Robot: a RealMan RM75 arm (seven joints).
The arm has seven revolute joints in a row. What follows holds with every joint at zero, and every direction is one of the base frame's. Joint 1 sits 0.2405 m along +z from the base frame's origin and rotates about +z. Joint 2 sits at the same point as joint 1 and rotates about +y. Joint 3 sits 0.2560 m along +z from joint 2 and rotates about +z. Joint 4 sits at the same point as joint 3 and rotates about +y. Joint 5 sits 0.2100 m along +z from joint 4 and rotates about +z. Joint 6 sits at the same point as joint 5 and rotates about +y. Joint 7 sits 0.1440 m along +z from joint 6 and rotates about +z. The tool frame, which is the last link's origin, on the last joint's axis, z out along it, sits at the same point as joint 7; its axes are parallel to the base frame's.
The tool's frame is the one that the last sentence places.
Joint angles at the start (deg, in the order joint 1, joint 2, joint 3, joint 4, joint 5, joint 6, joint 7):
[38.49 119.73 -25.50 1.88 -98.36 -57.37 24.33]
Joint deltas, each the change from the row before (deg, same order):
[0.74 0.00 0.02 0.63 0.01 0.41 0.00]
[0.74 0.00 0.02 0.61 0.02 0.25 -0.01]
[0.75 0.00 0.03 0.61 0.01 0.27 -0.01]
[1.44 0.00 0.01 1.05 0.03 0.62 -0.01]
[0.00 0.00 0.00 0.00 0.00 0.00 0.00]
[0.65 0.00 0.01 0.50 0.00 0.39 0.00]
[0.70 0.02 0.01 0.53 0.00 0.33 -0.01]
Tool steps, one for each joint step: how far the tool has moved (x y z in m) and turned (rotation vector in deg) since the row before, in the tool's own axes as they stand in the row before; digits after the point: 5 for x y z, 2 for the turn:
[-0.00258 0.00173 0.00385 -0.49 0.00 0.03]
[-0.00299 0.00181 0.00381 -0.54 -0.14 0.00]
[-0.00301 0.00180 0.00383 -0.54 -0.13 -0.01]
[-0.00569 0.00293 0.00719 -0.96 -0.13 -0.14]
[0.00000 0.00000 0.00000 0.00 0.00 0.00]
[-0.00228 0.00136 0.00323 -0.41 0.05 -0.05]
[-0.00268 0.00171 0.00351 -0.49 -0.03 -0.06]

